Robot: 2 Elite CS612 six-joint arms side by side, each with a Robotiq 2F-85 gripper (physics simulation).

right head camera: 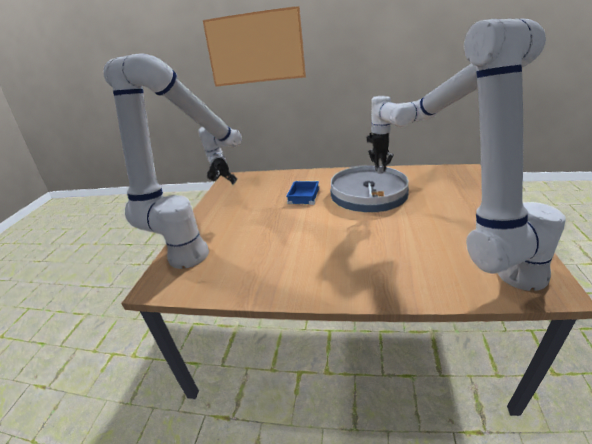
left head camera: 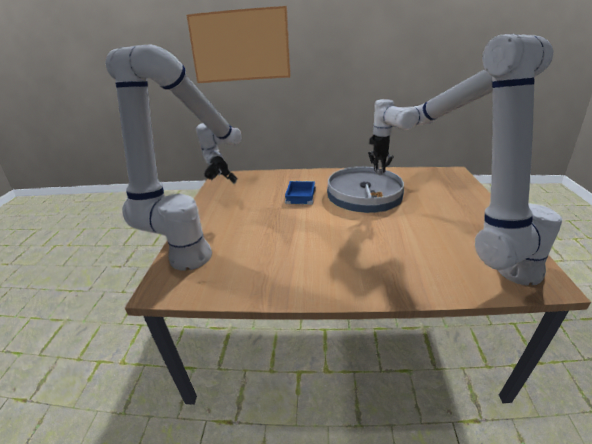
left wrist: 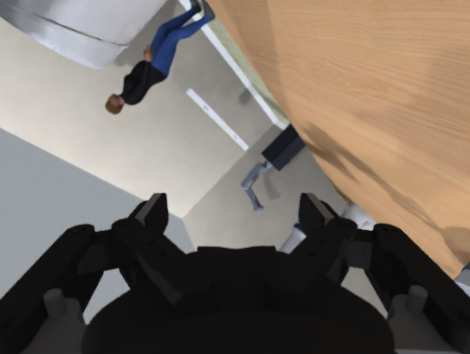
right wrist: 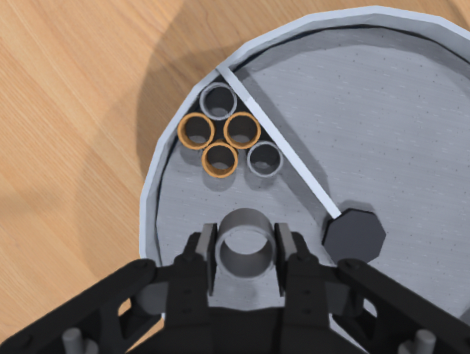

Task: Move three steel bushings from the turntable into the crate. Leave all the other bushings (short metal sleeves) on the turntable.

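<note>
My right gripper (left head camera: 380, 167) (right head camera: 381, 165) (right wrist: 245, 238) is shut on a steel bushing (right wrist: 245, 218), held upright above the turntable (left head camera: 350, 200) (right head camera: 350, 199) (right wrist: 150, 210). Two grey steel bushings (right wrist: 202, 101) (right wrist: 249, 159) stand on the turntable; one is near the rim, the other beside the divider. Three copper-coloured bushings (right wrist: 180, 131) (right wrist: 227, 131) (right wrist: 204, 161) stand between and beside them. The blue crate (left head camera: 300, 198) (right head camera: 301, 199) is left of the turntable; no bushing can be made out inside. My left gripper (left head camera: 222, 176) (right head camera: 222, 177) (left wrist: 233, 206) is open and empty, tilted over the table's back left.
A straight divider bar (right wrist: 285, 147) runs from the rim to the dark hub (right wrist: 354, 236). The turntable's raised rim surrounds the bushings. The wooden table (left head camera: 280, 270) (right head camera: 280, 270) carries both arm bases at its front corners. A person (left wrist: 140, 82) stands beyond it in the left wrist view.
</note>
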